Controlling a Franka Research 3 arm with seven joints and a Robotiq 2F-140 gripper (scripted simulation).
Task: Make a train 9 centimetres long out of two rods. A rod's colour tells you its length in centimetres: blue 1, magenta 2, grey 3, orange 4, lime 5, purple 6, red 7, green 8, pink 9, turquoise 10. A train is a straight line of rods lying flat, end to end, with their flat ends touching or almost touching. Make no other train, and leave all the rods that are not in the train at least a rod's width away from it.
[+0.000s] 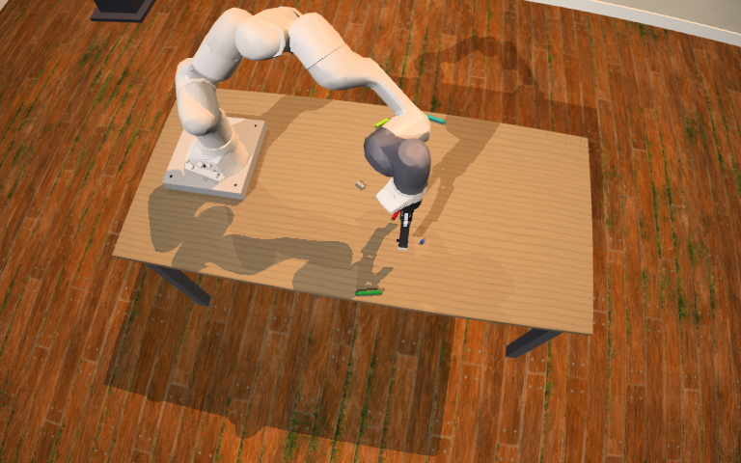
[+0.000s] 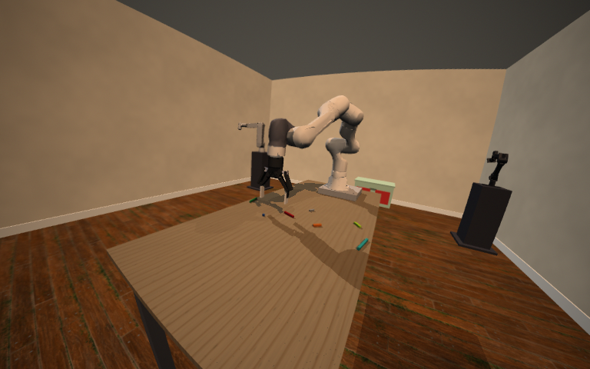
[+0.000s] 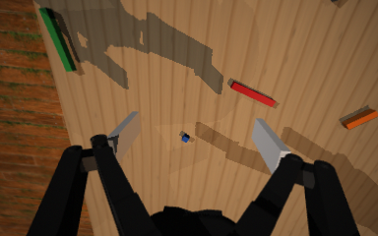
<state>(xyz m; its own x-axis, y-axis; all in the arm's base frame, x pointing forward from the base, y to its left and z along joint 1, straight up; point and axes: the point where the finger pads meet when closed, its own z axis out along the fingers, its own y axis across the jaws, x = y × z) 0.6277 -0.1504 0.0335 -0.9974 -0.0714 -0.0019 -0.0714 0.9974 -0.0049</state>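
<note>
The orange rod is 25 cm to the left of my hand, 8 cm below it and 1 cm behind it. Round my hand: red rod (8 cm to the left, 8 cm below, 3 cm behind); then green rod (21 cm to the right, 8 cm below, 7 cm behind); then blue rod (8 cm below, 6 cm ahead, 1 cm to the right).
</note>
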